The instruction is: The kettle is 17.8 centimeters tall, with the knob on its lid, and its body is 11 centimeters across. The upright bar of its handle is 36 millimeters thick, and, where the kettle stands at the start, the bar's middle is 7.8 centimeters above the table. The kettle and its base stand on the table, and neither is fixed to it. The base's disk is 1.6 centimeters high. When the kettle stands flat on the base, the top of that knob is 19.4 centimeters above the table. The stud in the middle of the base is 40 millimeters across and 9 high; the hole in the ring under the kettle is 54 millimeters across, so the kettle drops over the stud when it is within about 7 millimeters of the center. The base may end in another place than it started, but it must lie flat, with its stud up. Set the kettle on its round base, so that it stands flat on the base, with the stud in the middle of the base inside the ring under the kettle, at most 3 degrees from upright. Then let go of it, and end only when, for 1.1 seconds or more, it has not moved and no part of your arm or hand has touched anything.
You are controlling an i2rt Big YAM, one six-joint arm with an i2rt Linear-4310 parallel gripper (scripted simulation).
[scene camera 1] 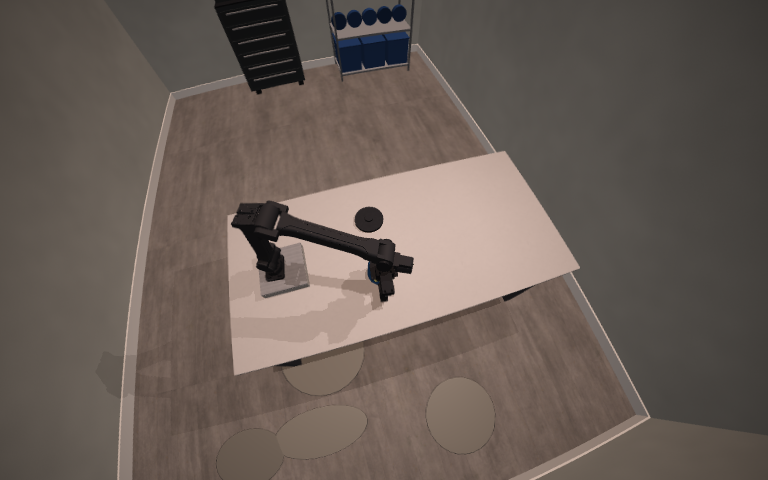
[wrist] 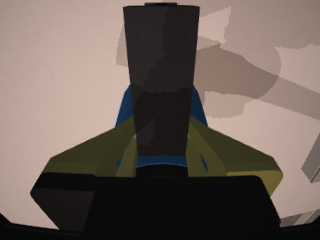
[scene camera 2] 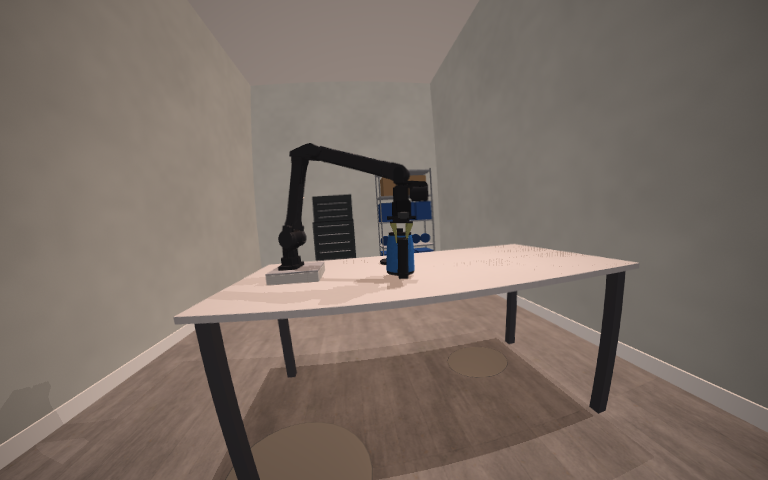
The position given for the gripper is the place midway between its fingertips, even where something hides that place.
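The gripper point(wrist: 161, 121), with a blue kettle point(wrist: 161, 49). Again the blue kettle point(scene camera 2: 400, 256).
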